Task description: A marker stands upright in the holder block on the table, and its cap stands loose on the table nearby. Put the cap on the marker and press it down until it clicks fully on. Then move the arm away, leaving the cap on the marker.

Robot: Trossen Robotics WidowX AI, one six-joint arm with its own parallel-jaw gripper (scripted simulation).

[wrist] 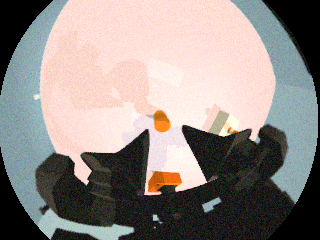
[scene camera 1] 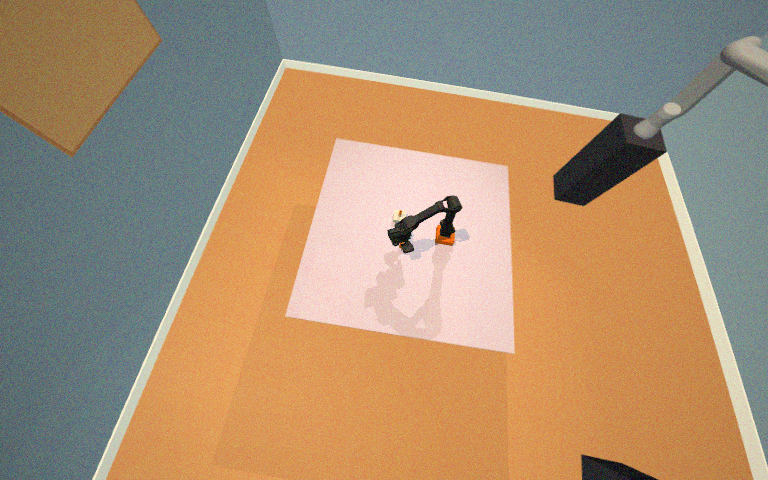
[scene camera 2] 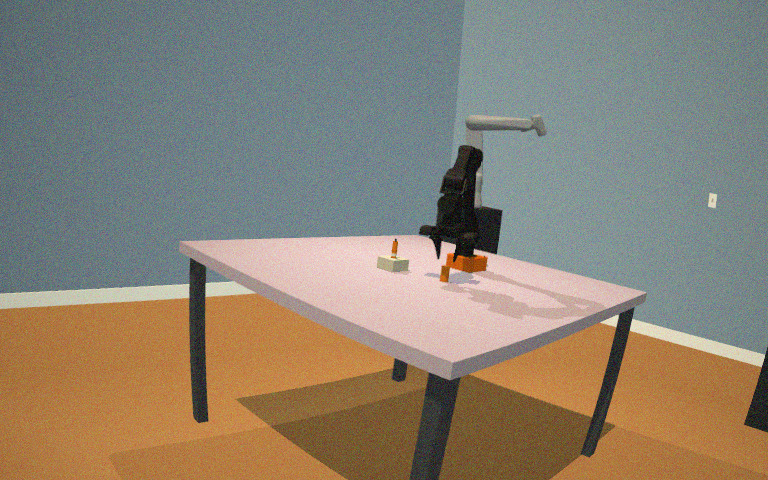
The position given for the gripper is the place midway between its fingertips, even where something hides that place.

Observation:
In view: the gripper [scene camera 2: 446,260].
The gripper shows as well in the wrist view [wrist: 165,129].

